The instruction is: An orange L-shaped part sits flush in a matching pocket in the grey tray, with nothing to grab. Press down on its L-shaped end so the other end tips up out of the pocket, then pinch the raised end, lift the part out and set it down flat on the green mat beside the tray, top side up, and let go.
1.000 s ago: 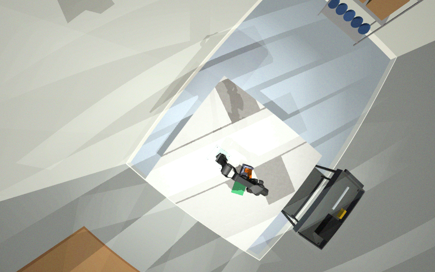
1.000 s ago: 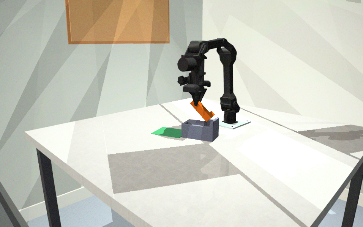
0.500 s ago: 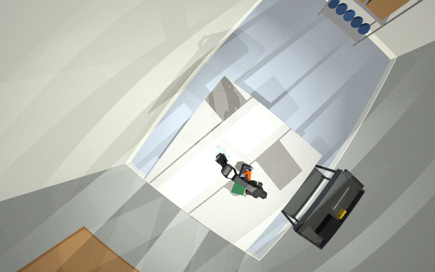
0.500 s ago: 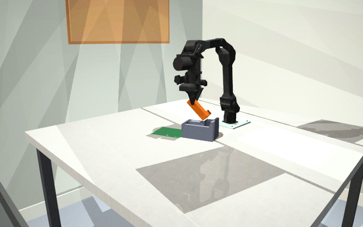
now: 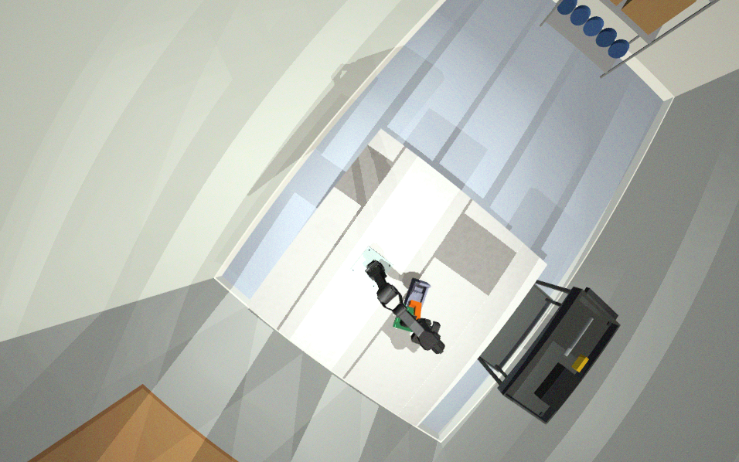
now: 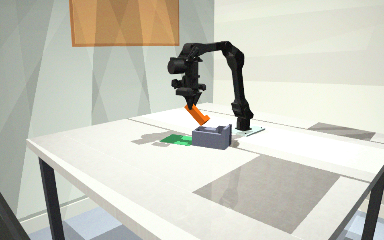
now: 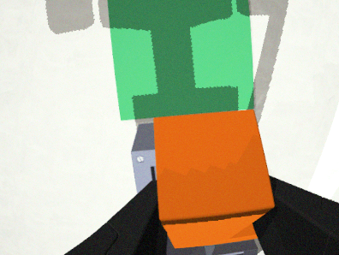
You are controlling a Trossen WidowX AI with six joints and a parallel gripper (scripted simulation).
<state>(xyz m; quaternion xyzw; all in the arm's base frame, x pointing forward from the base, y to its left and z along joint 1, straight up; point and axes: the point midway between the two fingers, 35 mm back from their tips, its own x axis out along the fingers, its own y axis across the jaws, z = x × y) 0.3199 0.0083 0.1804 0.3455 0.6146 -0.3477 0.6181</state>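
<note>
My gripper tip is now 170 mm above the green mat, 60 mm to the left of it and 30 mm short of it. Also, from my gripper tip: orange L-shaped part 30 mm below, 30 mm behind, 20 mm to the left.
</note>
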